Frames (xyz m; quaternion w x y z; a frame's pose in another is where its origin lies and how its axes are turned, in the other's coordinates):
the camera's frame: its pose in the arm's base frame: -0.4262 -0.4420 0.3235 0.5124 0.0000 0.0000 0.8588
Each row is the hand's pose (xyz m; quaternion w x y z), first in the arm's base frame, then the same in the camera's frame.
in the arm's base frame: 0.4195 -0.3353 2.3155 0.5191 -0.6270 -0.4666 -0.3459
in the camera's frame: -0.3078 -0.7949 1.9920 0.0311 0.7220 -0.2994 0.6230
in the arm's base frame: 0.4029 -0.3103 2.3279 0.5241 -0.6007 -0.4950 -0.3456
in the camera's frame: -0.2779 -0.7922 2.0044 0.0283 0.7329 -0.2622 0.6272
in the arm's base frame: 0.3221 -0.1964 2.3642 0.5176 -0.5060 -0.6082 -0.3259
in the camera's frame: -0.1393 -0.7752 2.0407 0.0147 0.7815 -0.1229 0.6115
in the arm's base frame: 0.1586 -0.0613 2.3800 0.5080 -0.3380 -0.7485 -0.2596
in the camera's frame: 0.0573 -0.6954 2.0565 0.0374 -0.8160 -0.0933 -0.5693
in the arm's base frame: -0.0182 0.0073 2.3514 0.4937 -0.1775 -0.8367 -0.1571
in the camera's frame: 0.2016 -0.5724 2.0279 0.1180 -0.8095 -0.2763 -0.5045
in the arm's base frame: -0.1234 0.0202 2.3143 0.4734 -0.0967 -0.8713 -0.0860
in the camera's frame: 0.2629 -0.4860 1.9908 0.1687 -0.7978 -0.3634 -0.4506
